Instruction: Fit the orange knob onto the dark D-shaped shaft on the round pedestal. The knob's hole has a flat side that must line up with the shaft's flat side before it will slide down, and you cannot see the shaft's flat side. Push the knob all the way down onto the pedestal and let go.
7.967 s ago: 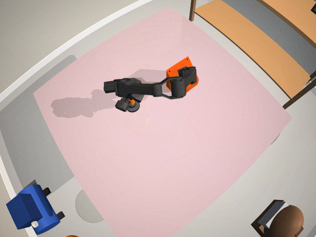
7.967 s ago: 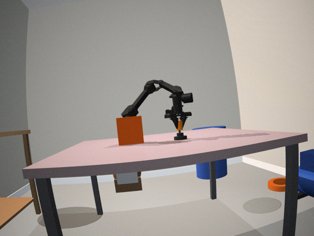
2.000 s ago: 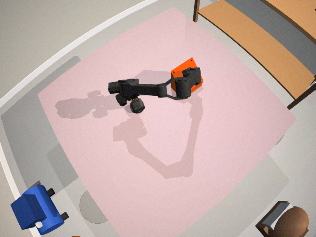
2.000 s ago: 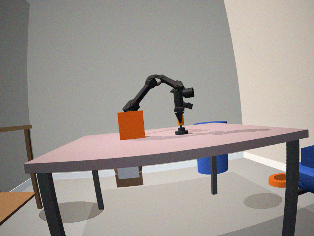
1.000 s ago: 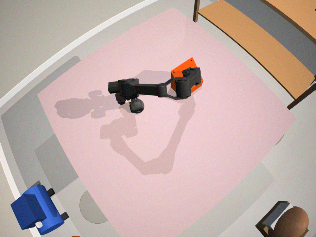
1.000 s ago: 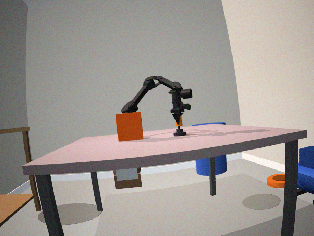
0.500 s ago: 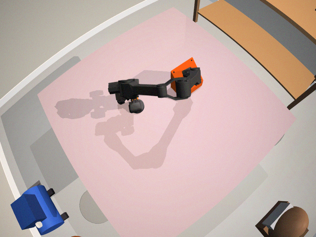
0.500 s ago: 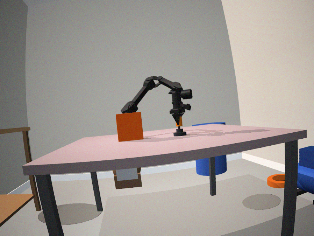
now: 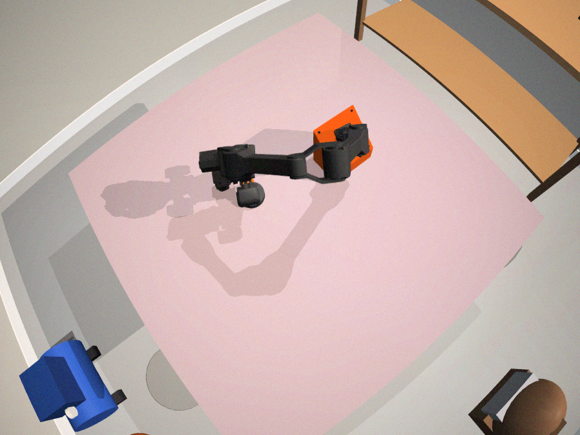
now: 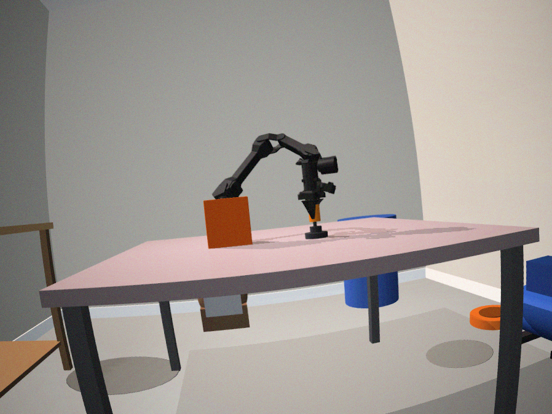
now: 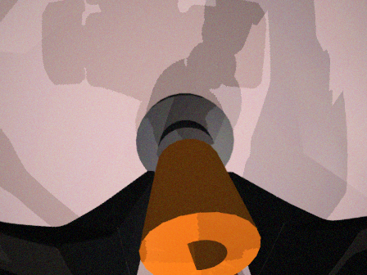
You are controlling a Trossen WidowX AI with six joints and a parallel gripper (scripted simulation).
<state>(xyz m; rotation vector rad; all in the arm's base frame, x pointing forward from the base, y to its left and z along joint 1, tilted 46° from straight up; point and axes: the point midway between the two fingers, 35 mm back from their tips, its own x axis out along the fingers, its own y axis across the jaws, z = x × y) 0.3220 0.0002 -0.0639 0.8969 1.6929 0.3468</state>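
Right now the orange knob is 2 cm above my gripper tip. From my gripper tip the other things lie so: pedestal (4 cm below).
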